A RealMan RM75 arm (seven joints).
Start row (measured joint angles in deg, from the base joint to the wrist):
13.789, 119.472, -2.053, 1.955, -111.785, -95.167, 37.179
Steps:
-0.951, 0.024, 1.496, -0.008, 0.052, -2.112, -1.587
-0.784, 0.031, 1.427, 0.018, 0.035, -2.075, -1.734
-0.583, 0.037, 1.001, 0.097, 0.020, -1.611, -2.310
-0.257, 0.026, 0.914, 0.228, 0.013, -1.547, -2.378
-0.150, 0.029, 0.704, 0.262, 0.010, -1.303, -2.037
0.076, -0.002, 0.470, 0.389, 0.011, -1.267, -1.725
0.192, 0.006, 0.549, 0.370, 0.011, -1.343, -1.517
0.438, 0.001, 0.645, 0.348, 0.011, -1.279, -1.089
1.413, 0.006, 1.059, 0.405, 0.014, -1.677, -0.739
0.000, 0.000, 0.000, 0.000, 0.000, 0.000, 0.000
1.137, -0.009, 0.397, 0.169, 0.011, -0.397, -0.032
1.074, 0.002, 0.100, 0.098, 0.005, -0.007, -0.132
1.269, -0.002, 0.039, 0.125, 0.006, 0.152, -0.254
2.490, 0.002, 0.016, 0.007, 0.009, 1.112, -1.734
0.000, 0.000, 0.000, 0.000, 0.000, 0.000, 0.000
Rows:
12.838, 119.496, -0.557, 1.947, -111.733, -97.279, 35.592
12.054, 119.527, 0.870, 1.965, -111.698, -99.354, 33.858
11.471, 119.564, 1.871, 2.062, -111.678, -100.965, 31.548
11.214, 119.590, 2.785, 2.290, -111.665, -102.512, 29.170
11.064, 119.619, 3.489, 2.552, -111.655, -103.815, 27.133
11.140, 119.617, 3.959, 2.941, -111.644, -105.082, 25.408
11.332, 119.623, 4.508, 3.311, -111.633, -106.425, 23.891
11.770, 119.624, 5.153, 3.659, -111.622, -107.704, 22.802
13.183, 119.630, 6.212, 4.064, -111.608, -109.381, 22.063
13.183, 119.630, 6.212, 4.064, -111.608, -109.381, 22.063
14.320, 119.621, 6.609, 4.233, -111.597, -109.778, 22.031
15.394, 119.623, 6.709, 4.331, -111.592, -109.785, 21.899
16.663, 119.621, 6.748, 4.456, -111.586, -109.633, 21.645
19.153, 119.623, 6.764, 4.463, -111.577, -108.521, 19.911
19.153, 119.623, 6.764, 4.463, -111.577, -108.521, 19.911

